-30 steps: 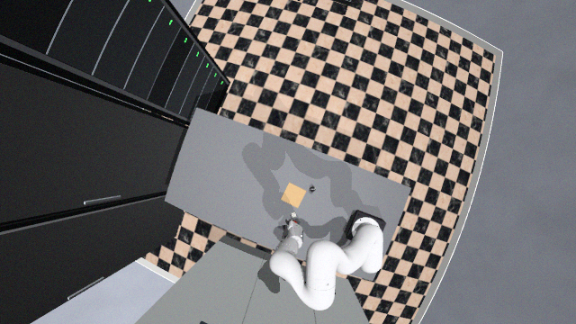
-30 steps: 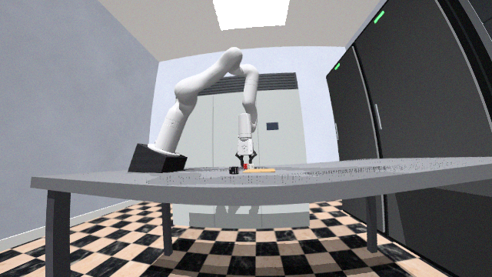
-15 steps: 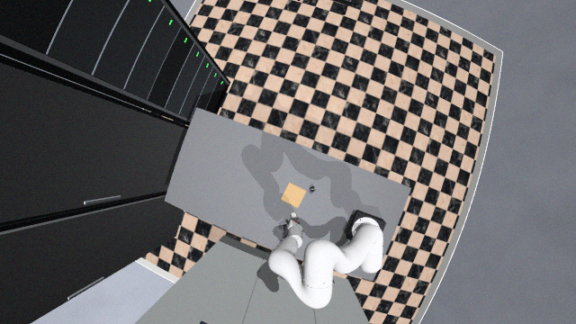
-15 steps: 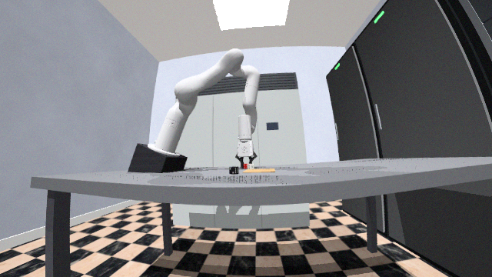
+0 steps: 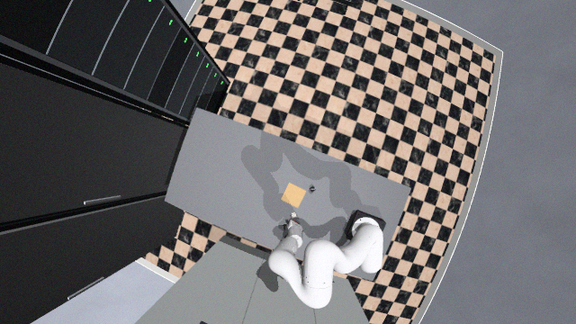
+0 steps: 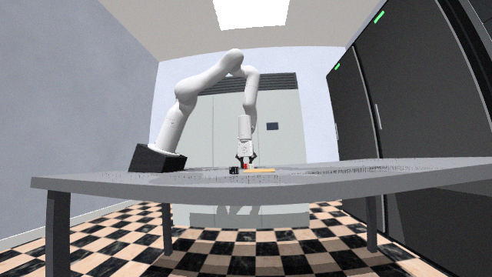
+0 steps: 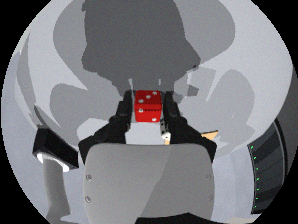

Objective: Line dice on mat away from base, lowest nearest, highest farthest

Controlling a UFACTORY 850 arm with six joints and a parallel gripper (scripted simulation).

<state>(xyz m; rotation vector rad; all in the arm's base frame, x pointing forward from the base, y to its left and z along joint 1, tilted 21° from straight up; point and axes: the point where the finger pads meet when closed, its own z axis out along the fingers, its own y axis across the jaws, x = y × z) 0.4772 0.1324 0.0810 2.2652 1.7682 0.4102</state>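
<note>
My hand is 10 mm above the red die. From my hand the other things lie so: tan mat: 190 mm to the right, 70 mm ahead, 20 mm below; then black die: 280 mm to the right, 40 mm behind, 10 mm below; then white die: 60 mm to the right, 30 mm ahead, 10 mm below.
</note>
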